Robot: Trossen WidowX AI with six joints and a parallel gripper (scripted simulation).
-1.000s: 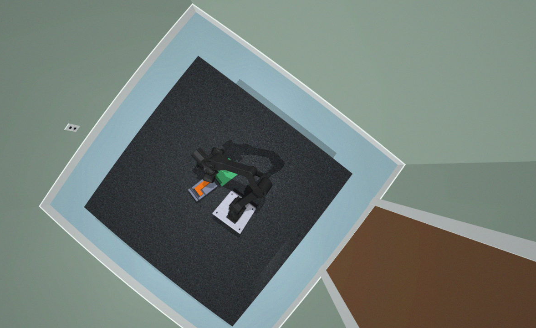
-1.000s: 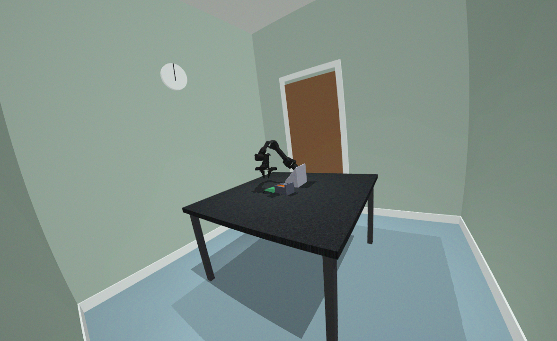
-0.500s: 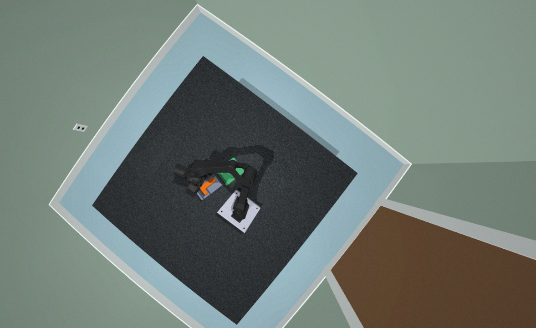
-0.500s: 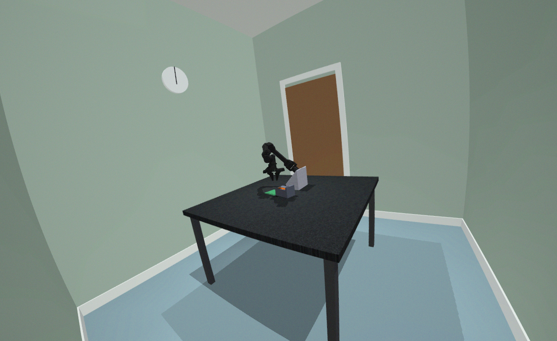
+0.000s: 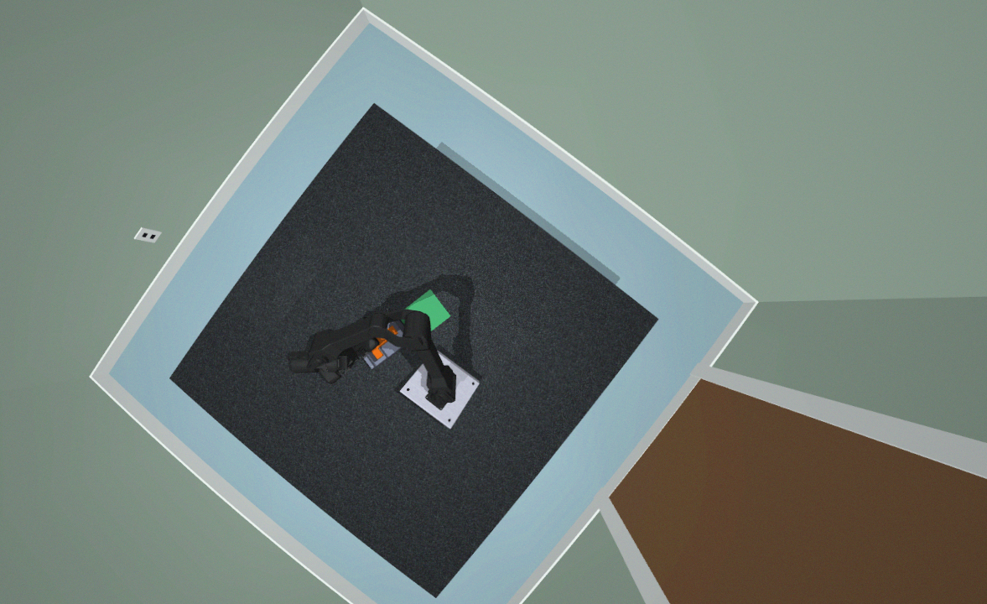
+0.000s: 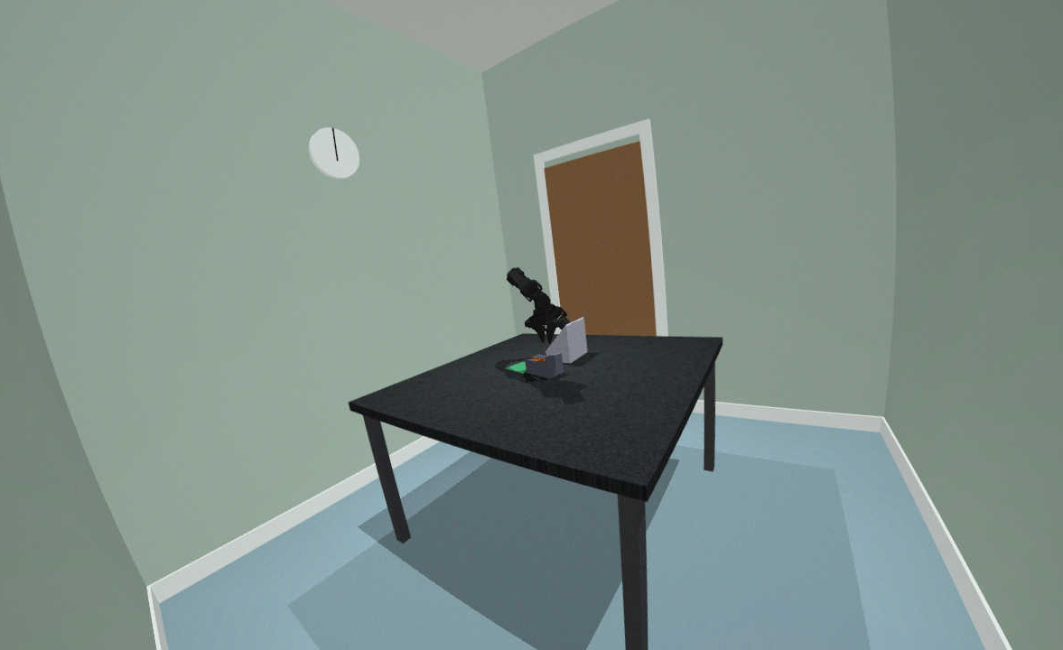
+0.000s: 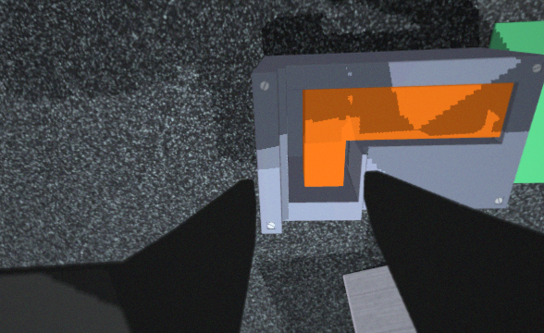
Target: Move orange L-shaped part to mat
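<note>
The orange L-shaped part lies 10 cm below my gripper tip, 4 cm to the right of it and 2 cm behind it. From my gripper tip the other things lie so: green mat (20 cm to the right, 16 cm below, 7 cm behind).
</note>
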